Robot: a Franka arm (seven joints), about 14 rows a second.
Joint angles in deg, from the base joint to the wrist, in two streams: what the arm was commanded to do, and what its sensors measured. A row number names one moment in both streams.
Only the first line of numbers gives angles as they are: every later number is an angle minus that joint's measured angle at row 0.
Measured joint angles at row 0: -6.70, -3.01, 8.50, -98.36, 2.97, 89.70, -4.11
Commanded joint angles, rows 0 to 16: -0.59, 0.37, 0.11, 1.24, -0.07, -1.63, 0.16; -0.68, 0.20, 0.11, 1.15, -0.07, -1.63, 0.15; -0.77, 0.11, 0.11, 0.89, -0.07, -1.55, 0.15; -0.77, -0.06, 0.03, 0.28, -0.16, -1.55, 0.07; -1.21, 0.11, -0.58, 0.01, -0.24, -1.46, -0.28; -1.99, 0.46, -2.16, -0.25, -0.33, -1.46, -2.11; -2.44, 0.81, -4.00, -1.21, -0.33, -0.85, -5.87; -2.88, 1.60, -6.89, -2.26, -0.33, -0.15, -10.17; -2.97, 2.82, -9.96, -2.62, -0.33, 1.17, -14.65; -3.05, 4.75, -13.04, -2.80, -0.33, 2.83, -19.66; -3.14, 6.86, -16.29, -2.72, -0.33, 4.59, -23.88; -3.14, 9.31, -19.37, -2.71, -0.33, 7.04, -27.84; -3.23, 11.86, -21.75, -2.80, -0.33, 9.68, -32.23; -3.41, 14.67, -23.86, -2.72, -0.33, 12.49, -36.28; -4.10, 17.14, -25.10, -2.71, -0.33, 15.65, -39.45; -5.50, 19.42, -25.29, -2.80, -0.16, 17.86, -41.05; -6.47, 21.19, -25.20, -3.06, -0.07, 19.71, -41.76
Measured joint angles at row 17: -4.88, 17.65, -25.31, -3.65, -0.45, 16.92, -38.48
